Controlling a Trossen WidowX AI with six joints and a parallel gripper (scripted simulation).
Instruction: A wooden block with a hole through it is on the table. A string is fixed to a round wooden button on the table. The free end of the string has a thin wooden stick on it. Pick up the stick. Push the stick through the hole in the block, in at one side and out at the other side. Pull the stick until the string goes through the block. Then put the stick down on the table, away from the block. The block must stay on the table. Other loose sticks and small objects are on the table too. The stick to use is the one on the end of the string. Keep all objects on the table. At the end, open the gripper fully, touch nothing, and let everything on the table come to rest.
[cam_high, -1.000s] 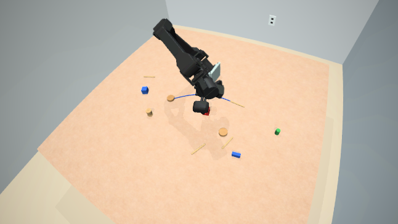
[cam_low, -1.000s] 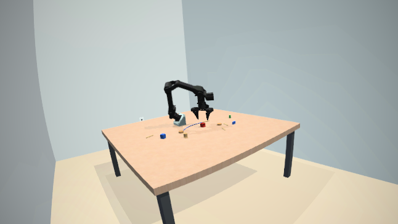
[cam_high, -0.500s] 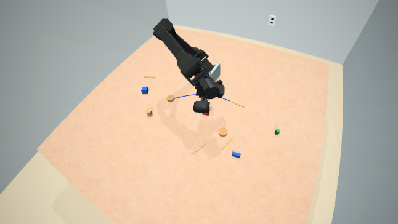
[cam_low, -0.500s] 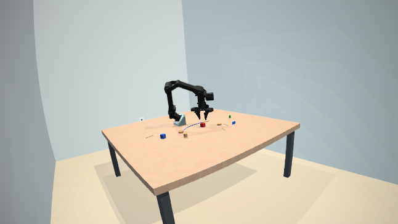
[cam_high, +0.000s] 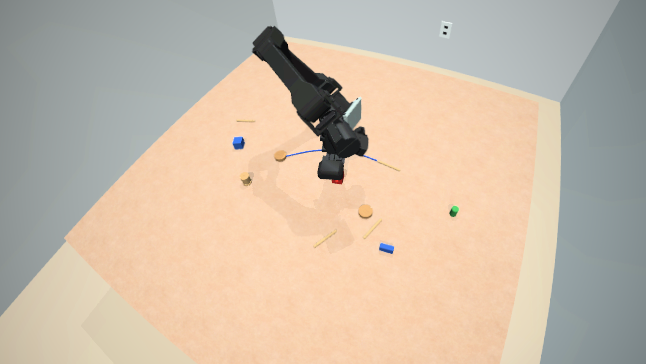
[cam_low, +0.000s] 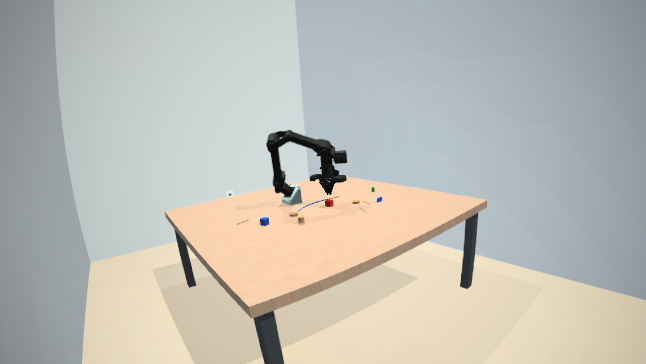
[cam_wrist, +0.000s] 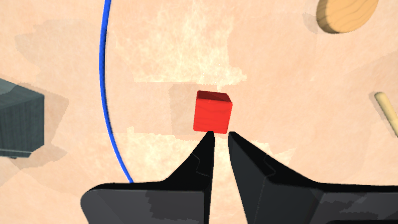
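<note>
My gripper tip is now 40 mm above the red block. From my gripper tip the other things lie so: green cylinder 10 mm behind, 350 mm to the left, 50 mm below; then wooden spool 100 mm ahead, 260 mm to the right, 40 mm below; then thin wooden stick 110 mm behind, 110 mm to the left, 60 mm below.
</note>
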